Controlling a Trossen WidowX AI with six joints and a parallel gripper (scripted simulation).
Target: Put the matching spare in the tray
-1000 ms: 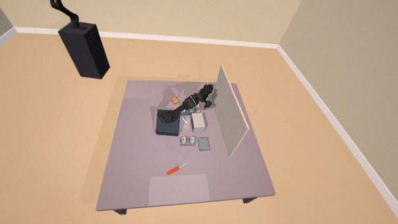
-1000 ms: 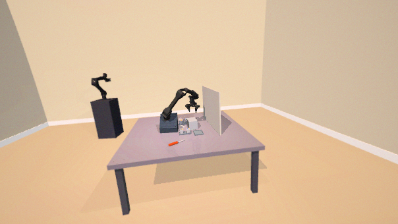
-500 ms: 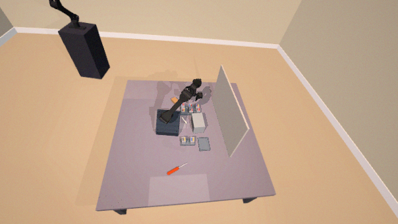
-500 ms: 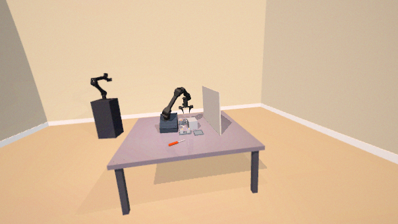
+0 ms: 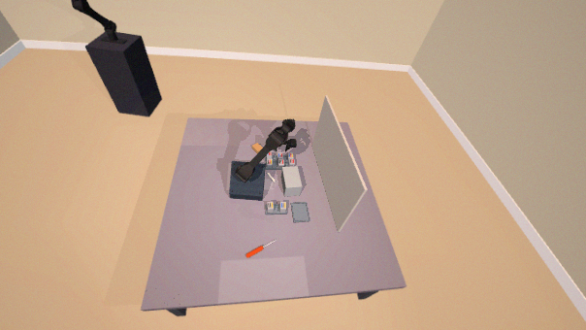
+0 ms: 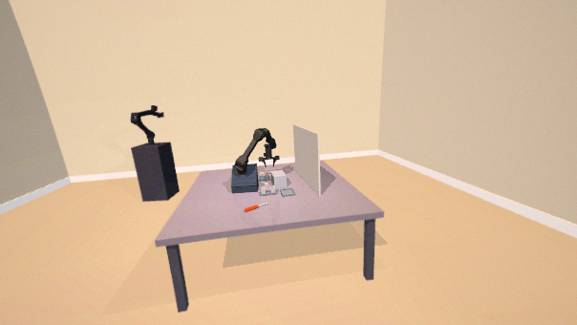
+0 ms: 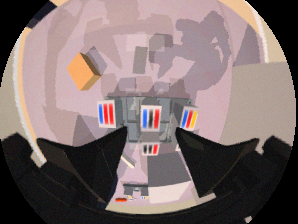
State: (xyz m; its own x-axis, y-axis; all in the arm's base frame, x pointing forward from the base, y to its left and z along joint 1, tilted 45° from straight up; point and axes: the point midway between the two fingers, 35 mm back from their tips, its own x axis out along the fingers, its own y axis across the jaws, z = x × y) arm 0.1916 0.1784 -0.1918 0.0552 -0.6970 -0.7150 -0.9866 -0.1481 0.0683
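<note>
My gripper tip is 39 cm to the left of the grey tray, 17 cm short of it and 9 cm above it. From my gripper tip the other things lie so: mounted unit 20 cm to the right, 9 cm ahead, 4 cm below; then orange block 17 cm behind, 8 cm below, 7 cm to the left; then pale panel 32 cm ahead, 15 cm to the right, 13 cm above.
</note>
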